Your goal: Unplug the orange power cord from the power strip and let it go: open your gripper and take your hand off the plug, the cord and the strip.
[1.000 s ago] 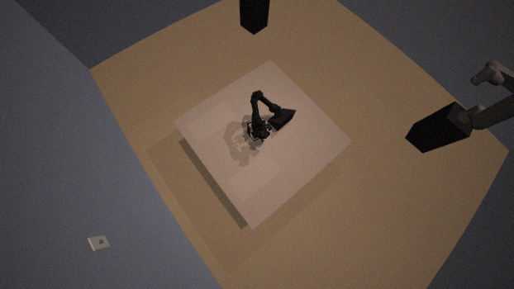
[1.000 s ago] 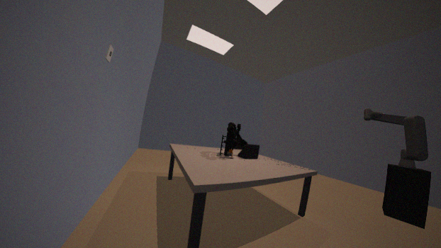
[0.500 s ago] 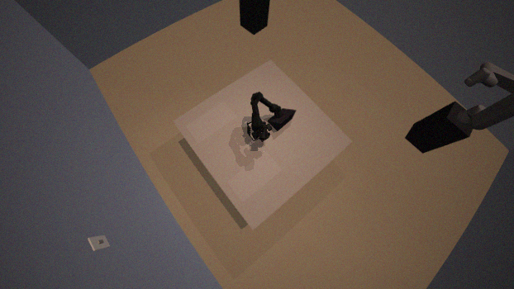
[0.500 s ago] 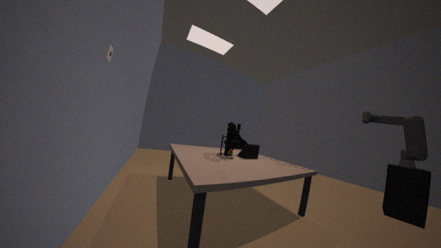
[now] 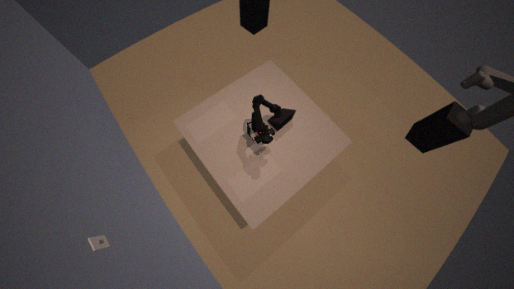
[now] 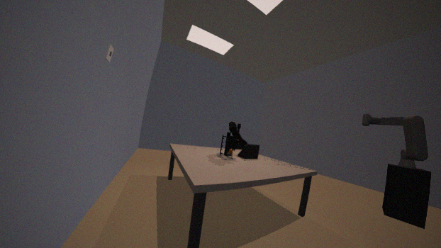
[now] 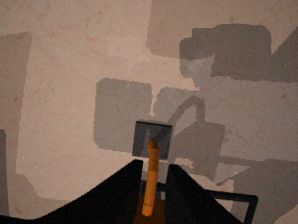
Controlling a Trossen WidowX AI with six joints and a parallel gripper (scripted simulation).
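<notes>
Right now my gripper tip is 2 cm past the orange plug, 8 cm to the left of it and 1 cm above it.
</notes>
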